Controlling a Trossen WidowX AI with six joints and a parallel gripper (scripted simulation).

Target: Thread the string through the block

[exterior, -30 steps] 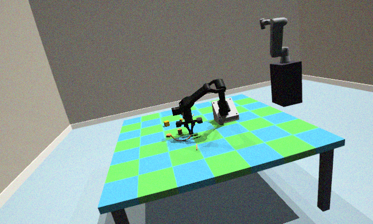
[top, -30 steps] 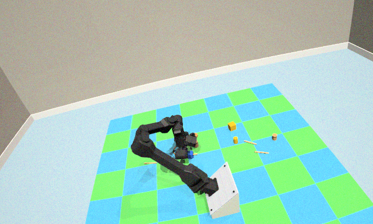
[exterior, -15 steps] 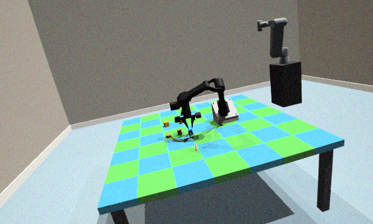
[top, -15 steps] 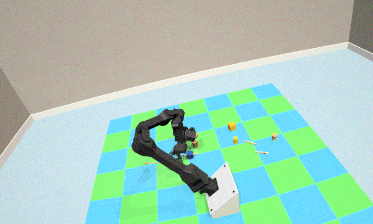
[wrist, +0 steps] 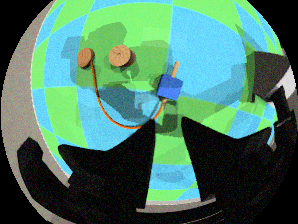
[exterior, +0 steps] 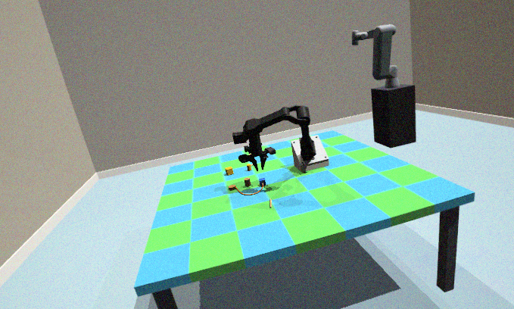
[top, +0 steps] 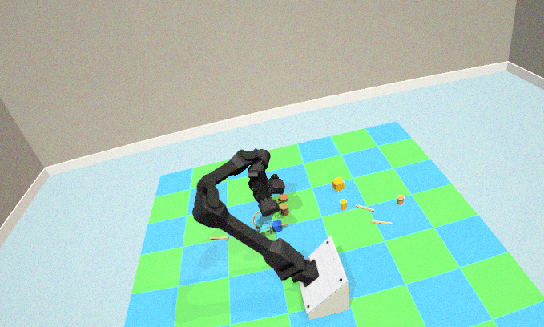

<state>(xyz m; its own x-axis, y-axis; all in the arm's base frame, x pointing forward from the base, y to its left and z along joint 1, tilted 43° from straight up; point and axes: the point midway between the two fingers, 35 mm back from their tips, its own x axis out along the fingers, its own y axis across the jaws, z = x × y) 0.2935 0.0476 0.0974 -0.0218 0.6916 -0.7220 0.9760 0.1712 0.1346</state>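
Now: gripper tip 20 mm to the left of the blue block and 70 mm above it. The rest, counted from my gripper tip: thin wooden stick: 10 mm to the right, 80 mm below; brown cylinder: 70 mm ahead, 60 mm to the right, 70 mm below; round wooden button: 160 mm ahead, 70 mm to the right, 80 mm below.
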